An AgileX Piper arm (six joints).
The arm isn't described. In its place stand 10 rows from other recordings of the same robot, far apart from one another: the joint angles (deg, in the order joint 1, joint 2, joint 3, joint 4, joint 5, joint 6), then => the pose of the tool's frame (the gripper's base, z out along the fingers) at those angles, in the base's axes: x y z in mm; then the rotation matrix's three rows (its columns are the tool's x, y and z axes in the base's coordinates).
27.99, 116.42, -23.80, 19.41, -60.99, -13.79 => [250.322, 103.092, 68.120], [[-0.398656, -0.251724, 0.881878], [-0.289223, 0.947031, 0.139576], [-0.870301, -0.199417, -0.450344]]
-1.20, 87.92, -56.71, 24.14, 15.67, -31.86 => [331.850, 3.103, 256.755], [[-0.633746, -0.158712, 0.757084], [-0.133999, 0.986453, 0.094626], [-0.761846, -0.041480, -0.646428]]
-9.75, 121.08, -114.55, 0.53, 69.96, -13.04 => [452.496, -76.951, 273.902], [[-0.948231, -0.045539, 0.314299], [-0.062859, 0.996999, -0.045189], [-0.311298, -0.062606, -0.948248]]
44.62, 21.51, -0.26, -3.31, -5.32, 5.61 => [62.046, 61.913, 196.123], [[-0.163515, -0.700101, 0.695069], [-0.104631, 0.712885, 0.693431], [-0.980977, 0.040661, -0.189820]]
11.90, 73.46, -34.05, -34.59, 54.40, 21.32 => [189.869, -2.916, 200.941], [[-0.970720, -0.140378, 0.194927], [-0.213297, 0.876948, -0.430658], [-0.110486, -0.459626, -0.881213]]
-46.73, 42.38, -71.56, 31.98, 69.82, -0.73 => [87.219, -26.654, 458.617], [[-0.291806, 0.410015, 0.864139], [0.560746, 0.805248, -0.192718], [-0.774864, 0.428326, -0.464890]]
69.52, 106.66, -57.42, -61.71, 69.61, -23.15 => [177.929, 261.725, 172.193], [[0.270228, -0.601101, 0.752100], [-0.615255, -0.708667, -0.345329], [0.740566, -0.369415, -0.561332]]
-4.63, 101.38, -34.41, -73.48, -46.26, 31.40 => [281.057, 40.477, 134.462], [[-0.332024, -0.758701, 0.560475], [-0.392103, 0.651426, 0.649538], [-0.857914, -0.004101, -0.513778]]
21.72, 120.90, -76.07, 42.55, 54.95, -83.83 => [343.456, 191.044, 126.130], [[-0.234312, -0.959876, -0.154066], [-0.836802, 0.118472, 0.534534], [-0.494833, 0.254171, -0.830986]]
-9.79, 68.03, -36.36, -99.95, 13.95, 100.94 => [237.474, -62.903, 270.164], [[-0.399589, 0.383443, 0.832646], [0.080888, 0.919519, -0.384631], [-0.913119, -0.086343, -0.398445]]
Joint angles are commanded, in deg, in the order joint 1, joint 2, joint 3, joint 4, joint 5, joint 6. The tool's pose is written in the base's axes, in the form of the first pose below.
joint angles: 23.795, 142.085, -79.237, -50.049, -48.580, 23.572
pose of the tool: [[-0.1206 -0.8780 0.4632 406.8], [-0.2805 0.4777 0.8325 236.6], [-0.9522 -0.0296 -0.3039 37.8], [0 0 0 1]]
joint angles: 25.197, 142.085, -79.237, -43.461, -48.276, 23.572
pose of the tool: [[-0.1655 -0.8399 0.5169 407.7], [-0.2208 0.5424 0.8106 243.4], [-0.9612 0.0200 -0.2752 40.4], [0 0 0 1]]
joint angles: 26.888, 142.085, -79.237, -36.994, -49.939, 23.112
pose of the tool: [[-0.1820 -0.8091 0.5588 406.3], [-0.1401 0.5838 0.7997 253.0], [-0.9733 0.0672 -0.2196 45.5], [0 0 0 1]]
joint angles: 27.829, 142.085, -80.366, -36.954, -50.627, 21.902
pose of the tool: [[-0.1395 -0.8250 0.5476 405.8], [-0.1367 0.5637 0.8146 262.0], [-0.9807 0.0388 -0.1914 51.1], [0 0 0 1]]
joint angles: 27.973, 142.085, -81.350, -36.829, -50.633, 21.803
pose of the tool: [[-0.1236 -0.8262 0.5497 408.5], [-0.1287 0.5626 0.8167 264.7], [-0.9840 0.0302 -0.1759 55.2], [0 0 0 1]]
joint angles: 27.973, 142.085, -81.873, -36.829, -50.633, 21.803
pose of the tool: [[-0.1156 -0.8264 0.5511 410.2], [-0.1245 0.5625 0.8174 265.6], [-0.9855 0.0259 -0.1679 57.4], [0 0 0 1]]
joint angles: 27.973, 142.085, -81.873, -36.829, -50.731, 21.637
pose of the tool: [[-0.1123 -0.8271 0.5507 410.1], [-0.1248 0.5616 0.8179 265.6], [-0.9858 0.0232 -0.1663 57.5], [0 0 0 1]]
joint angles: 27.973, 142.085, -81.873, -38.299, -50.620, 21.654
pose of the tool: [[-0.1040 -0.8384 0.5350 408.7], [-0.1412 0.5449 0.8265 266.4], [-0.9845 0.0105 -0.1750 56.7], [0 0 0 1]]
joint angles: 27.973, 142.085, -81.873, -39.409, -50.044, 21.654
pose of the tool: [[-0.1015 -0.8451 0.5249 407.8], [-0.1601 0.5346 0.8298 266.7], [-0.9819 0.0001 -0.1896 55.4], [0 0 0 1]]
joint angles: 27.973, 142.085, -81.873, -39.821, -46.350, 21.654
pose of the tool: [[-0.1302 -0.8357 0.5335 408.6], [-0.2134 0.5491 0.8080 264.7], [-0.9682 -0.0087 -0.2499 49.9], [0 0 0 1]]
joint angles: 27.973, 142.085, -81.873, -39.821, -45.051, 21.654
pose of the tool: [[-0.1415 -0.8312 0.5376 408.9], [-0.2304 0.5558 0.7987 263.9], [-0.9628 -0.0108 -0.2701 48.1], [0 0 0 1]]
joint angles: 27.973, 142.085, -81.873, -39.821, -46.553, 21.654
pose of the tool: [[-0.1284 -0.8364 0.5329 408.5], [-0.2108 0.5481 0.8094 264.9], [-0.9691 -0.0083 -0.2467 50.2], [0 0 0 1]]
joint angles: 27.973, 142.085, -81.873, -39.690, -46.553, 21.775
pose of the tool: [[-0.1312 -0.8351 0.5342 408.6], [-0.2083 0.5501 0.8087 264.8], [-0.9692 -0.0052 -0.2461 50.3], [0 0 0 1]]
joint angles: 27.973, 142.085, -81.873, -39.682, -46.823, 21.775
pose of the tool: [[-0.1289 -0.8360 0.5334 408.5], [-0.2046 0.5488 0.8105 265.0], [-0.9703 -0.0047 -0.2418 50.7], [0 0 0 1]]
